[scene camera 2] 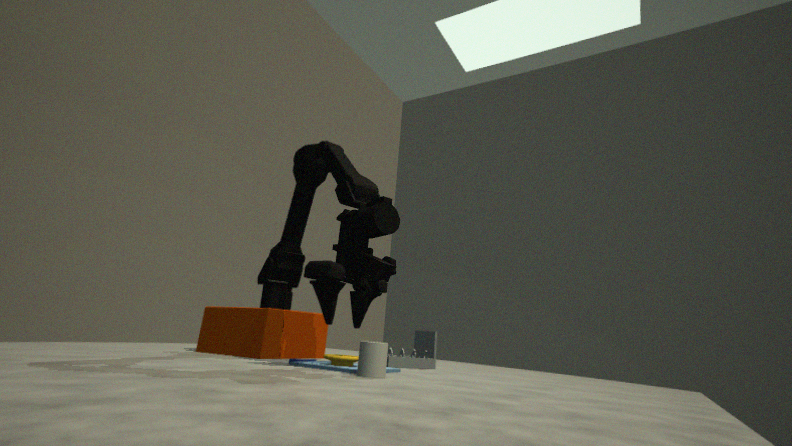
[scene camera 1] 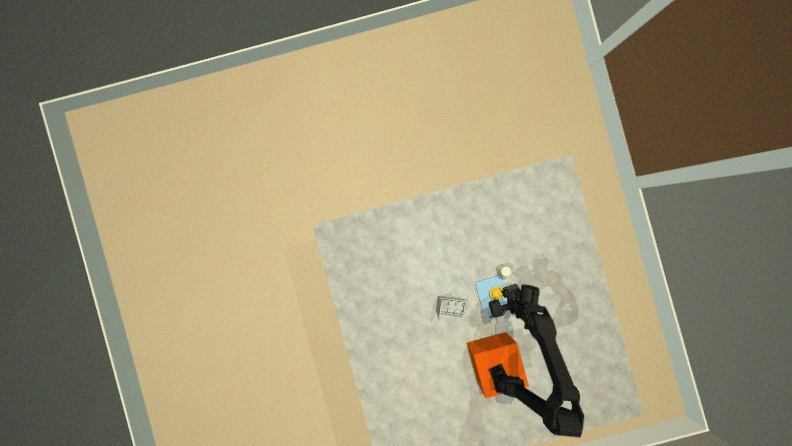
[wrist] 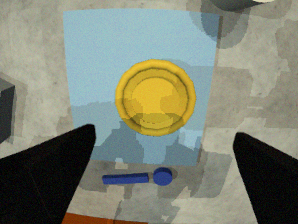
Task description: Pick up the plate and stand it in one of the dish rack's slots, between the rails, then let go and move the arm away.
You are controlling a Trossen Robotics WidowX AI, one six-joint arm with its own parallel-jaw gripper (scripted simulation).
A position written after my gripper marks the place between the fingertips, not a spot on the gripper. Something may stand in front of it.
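My gripper [scene camera 2: 343, 326] is open, holding nothing, and I find it in the wrist view [wrist: 165, 136] too. There is a yellow plate [wrist: 155, 97], and with it in the scene I see a blue spoon [wrist: 133, 178] and a grey dish rack [scene camera 2: 423, 356].
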